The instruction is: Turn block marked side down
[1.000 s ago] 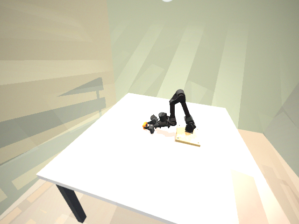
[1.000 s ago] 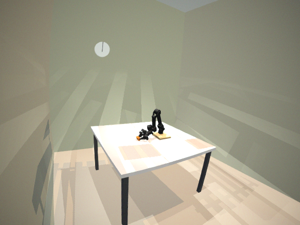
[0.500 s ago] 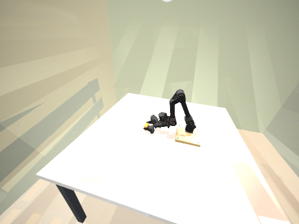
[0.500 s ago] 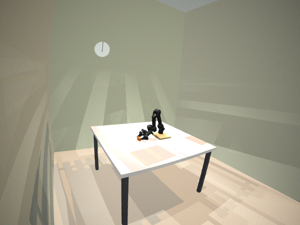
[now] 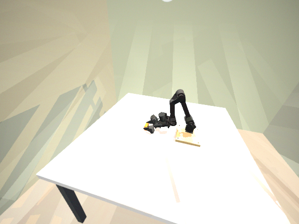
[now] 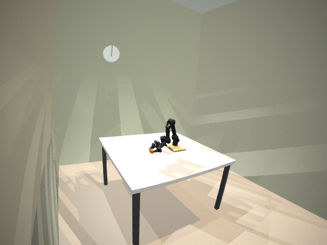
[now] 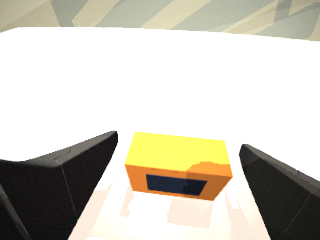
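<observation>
Right now my gripper tip is 20 mm past the orange block and 10 mm above it.
</observation>
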